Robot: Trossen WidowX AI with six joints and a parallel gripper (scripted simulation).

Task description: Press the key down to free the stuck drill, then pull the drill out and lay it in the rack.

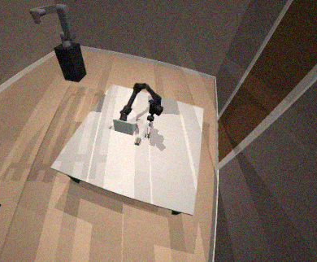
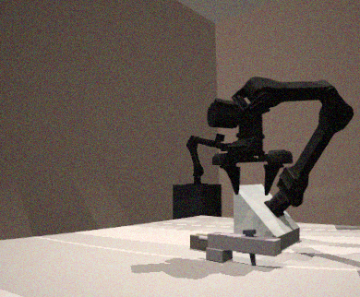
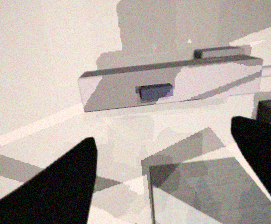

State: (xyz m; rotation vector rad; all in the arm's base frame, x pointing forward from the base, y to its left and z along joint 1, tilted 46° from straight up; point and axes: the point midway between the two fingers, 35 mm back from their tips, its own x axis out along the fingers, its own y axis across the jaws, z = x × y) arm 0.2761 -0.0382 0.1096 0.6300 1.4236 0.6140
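Now: the drill 12 cm below my gripper tip, 9 cm to the right of it and 1 cm behind it. From my gripper tip the other things lie so: grey block (13 cm below, 3 cm to the right); dark key (12 cm below).
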